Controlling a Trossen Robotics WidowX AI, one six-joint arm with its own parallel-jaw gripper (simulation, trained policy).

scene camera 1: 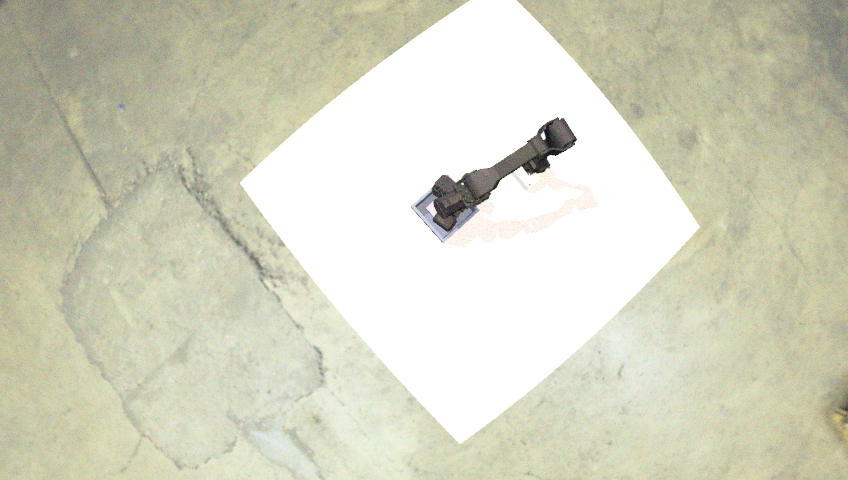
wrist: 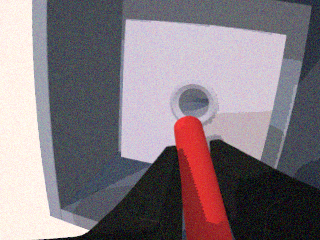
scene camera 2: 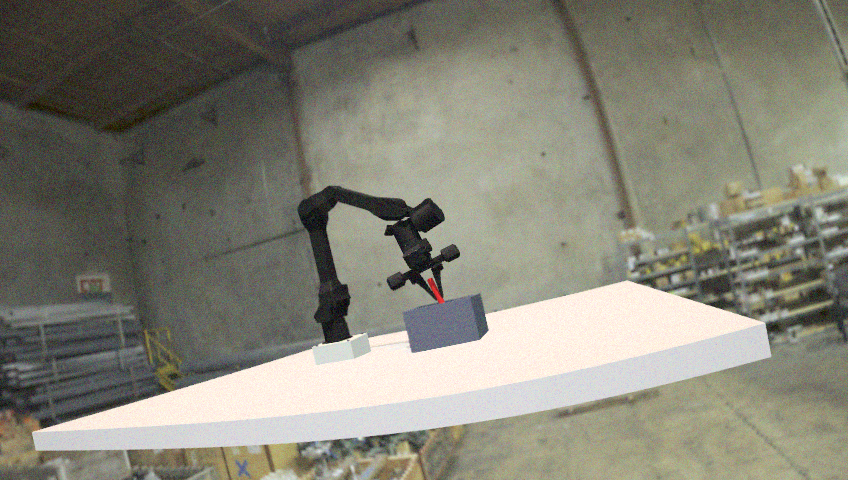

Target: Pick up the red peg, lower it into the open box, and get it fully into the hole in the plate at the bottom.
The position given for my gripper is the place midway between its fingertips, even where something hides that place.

Note:
In view: my gripper (scene camera 2: 439, 298), a grey box (scene camera 2: 462, 320) and a pale plate (wrist: 238, 70).
The grey box is seen too in scene camera 1 (scene camera 1: 419, 206). My gripper shows as well in the wrist view (wrist: 193, 152). Scene camera 2 does not show the pale plate, which is hidden by the grey box.

